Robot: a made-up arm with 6 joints. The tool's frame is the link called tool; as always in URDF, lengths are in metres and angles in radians. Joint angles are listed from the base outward. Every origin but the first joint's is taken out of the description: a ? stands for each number. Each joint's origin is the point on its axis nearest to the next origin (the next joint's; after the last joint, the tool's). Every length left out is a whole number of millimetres.
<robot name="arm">
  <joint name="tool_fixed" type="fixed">
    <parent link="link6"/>
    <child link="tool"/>
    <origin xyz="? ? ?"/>
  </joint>
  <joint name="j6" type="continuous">
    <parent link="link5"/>
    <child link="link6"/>
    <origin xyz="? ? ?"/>
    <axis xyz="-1 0 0"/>
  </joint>
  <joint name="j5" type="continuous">
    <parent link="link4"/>
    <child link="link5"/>
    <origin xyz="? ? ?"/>
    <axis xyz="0 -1 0"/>
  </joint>
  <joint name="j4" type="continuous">
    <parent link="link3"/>
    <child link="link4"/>
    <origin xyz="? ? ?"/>
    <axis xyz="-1 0 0"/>
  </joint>
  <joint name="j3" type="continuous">
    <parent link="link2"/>
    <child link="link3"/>
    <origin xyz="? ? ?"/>
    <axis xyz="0 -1 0"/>
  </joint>
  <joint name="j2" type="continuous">
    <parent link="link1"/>
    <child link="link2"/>
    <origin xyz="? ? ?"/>
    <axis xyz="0 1 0"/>
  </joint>
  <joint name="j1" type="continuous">
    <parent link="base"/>
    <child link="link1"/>
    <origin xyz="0 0 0.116"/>
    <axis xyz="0 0 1"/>
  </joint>
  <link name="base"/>
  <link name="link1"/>
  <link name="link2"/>
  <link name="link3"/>
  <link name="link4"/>
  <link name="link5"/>
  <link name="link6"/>
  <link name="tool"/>
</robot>
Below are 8 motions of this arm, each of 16 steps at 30 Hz.
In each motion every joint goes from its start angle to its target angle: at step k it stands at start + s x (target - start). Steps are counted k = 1, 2, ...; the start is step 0. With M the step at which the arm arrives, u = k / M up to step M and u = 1 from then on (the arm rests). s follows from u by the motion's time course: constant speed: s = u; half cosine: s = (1 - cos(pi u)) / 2; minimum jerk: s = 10 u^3 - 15 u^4 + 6 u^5.
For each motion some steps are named. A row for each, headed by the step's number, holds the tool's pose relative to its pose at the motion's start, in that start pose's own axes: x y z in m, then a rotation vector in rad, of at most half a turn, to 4 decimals.
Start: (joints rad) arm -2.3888 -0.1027 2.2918 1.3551 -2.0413 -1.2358
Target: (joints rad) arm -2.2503 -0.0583 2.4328 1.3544 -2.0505 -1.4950
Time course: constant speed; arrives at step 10
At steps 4, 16:
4: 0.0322 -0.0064 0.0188 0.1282 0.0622 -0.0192
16: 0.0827 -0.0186 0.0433 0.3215 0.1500 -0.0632

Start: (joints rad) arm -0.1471 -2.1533 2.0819 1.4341 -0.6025 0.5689
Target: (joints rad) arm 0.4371 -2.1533 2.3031 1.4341 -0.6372 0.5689
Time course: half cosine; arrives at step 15
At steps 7, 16:
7: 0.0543 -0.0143 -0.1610 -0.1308 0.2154 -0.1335
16: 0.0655 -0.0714 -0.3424 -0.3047 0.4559 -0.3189

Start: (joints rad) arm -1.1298 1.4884 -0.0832 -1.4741 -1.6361 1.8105
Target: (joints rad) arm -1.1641 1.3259 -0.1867 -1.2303 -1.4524 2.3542
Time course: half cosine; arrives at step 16
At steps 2, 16:
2: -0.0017 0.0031 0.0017 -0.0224 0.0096 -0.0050
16: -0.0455 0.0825 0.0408 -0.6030 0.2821 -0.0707

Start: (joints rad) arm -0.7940 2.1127 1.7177 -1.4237 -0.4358 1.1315
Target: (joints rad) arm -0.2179 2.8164 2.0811 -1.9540 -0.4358 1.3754
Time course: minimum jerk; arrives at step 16
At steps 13, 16:
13: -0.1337 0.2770 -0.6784 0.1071 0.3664 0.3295
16: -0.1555 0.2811 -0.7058 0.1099 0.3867 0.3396

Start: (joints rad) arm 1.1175 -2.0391 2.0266 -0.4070 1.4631 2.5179
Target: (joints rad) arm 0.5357 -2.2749 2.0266 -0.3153 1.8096 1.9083
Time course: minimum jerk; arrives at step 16
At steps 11, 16:
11: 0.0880 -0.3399 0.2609 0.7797 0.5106 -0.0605
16: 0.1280 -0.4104 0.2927 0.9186 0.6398 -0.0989

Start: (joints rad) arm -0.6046 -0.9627 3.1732 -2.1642 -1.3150 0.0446
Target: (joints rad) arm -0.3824 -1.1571 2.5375 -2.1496 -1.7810 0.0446
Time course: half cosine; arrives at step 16
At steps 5, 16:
5: -0.0672 -0.0245 0.0294 0.0551 0.0273 -0.0544
16: -0.3183 -0.0537 0.0822 0.2720 0.0930 -0.1722

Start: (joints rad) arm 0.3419 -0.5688 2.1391 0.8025 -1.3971 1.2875
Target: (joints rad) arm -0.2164 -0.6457 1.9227 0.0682 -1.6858 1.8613
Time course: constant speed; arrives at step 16
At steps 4, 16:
4: -0.0549 0.0027 0.0977 -0.2433 -0.1312 0.0450
16: -0.2023 0.1125 0.3960 -1.0522 -0.4826 0.1997

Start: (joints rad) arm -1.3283 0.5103 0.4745 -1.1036 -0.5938 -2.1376
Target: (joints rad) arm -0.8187 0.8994 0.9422 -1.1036 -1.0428 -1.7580
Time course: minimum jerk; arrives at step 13
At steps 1, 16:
1: 0.0018 -0.0011 0.0000 -0.0023 -0.0011 -0.0035
16: 0.3522 -0.3960 0.0768 -0.5756 -0.1250 -0.8940

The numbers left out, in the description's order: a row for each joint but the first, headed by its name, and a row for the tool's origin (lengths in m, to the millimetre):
tool: 0 0 0
j6: 0 0 0
j5: 0 -0.139 0
j4: 0.589 0 0
j3: 0 0 0.583
j2: 0 0 0

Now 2 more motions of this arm.
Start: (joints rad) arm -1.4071 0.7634 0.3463 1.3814 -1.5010 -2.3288
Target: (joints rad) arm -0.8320 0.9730 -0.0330 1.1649 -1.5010 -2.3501
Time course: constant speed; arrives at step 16
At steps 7, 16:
7: -0.1903 -0.1141 -0.2048 -0.2921 0.0915 0.1192
16: -0.3786 -0.3685 -0.3923 -0.6627 0.0850 0.2696

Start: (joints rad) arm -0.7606 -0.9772 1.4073 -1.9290 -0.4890 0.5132
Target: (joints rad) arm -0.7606 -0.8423 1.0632 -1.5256 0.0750 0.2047
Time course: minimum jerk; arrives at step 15
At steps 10, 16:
10: -0.1409 -0.2538 -0.0496 0.0262 -0.3019 -0.6074
16: -0.1890 -0.3089 -0.0663 -0.0036 -0.3842 -0.7363

